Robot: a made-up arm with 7 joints. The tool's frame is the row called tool.
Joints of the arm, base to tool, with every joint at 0 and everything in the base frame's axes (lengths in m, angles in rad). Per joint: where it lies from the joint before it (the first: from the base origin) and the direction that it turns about. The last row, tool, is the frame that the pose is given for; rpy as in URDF.
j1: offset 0.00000 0.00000 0.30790 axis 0 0 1
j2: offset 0.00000 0.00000 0.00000 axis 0 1 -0.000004
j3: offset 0.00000 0.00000 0.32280 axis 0 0 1
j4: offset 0.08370 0.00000 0.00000 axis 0 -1 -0.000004
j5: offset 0.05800 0.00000 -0.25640 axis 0 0.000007 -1
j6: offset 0.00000 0.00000 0.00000 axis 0 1 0.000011
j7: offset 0.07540 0.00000 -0.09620 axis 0 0.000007 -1
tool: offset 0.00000 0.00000 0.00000 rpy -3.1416 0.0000 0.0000
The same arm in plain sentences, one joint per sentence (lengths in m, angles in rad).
The arm has seven revolute joints in a row. What follows holds with every joint at zero, and every direction is one of the base frame's.
Joint 1 lies 0.3079 m along +z from the base frame's origin and rotates about +z.
Joint 2 lies at the same point as joint 1 and rotates about +y.
Joint 3 lies 0.3228 m along +z from joint 2 and rotates about +z.
Joint 4 lies 0.0837 m along +x from joint 3 and rotates about -y.
Joint 5 lies 0.058 m along +x and 0.2564 m along -z from joint 4 and rotates about -z.
Joint 6 lies at the same point as joint 5 and rotates about +y.
Joint 7 lies 0.0754 m along +x and 0.0962 m along -z from joint 6 and rotates about -z.
The tool frame, which is the frame that the pose is given for, lies at the same point as joint 7; its axes are the base frame's turned by roll 3.1416, pitch 0 and yaw 0 rad (as in URDF: about the fixed x, then y, then z).

